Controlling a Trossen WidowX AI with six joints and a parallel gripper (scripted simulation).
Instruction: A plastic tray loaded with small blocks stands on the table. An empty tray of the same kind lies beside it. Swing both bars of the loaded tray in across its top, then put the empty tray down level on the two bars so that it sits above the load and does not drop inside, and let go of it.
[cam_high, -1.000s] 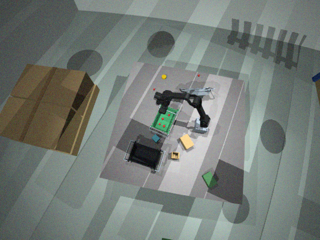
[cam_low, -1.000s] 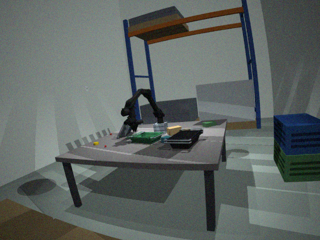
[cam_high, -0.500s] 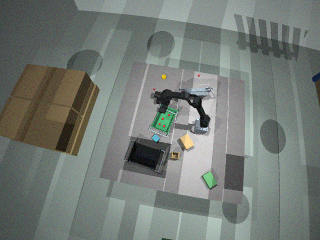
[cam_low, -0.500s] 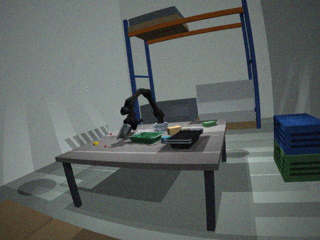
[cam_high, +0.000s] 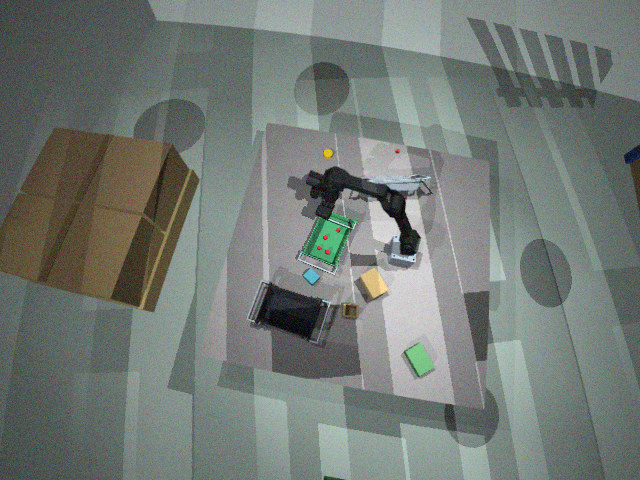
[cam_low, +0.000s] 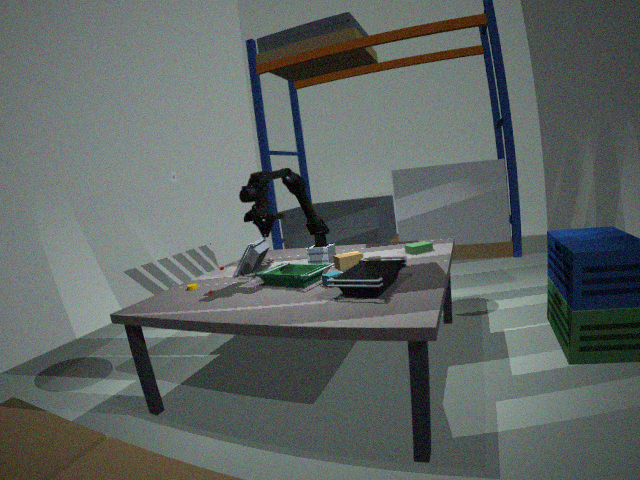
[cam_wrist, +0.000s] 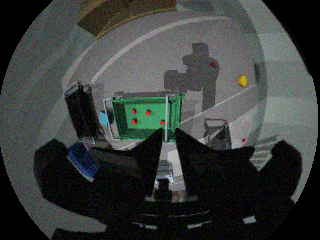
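Right now the teal block is 290 mm to the left of my gripper tip, 190 mm below it and 30 mm ahead of it. From my gripper tip the other things lie so: tan block 280 mm to the left, 260 mm behind, 180 mm below; grey tray 300 mm behind, 270 mm to the right, 130 mm below; red block 240 mm to the right, 200 mm below, 140 mm ahead.
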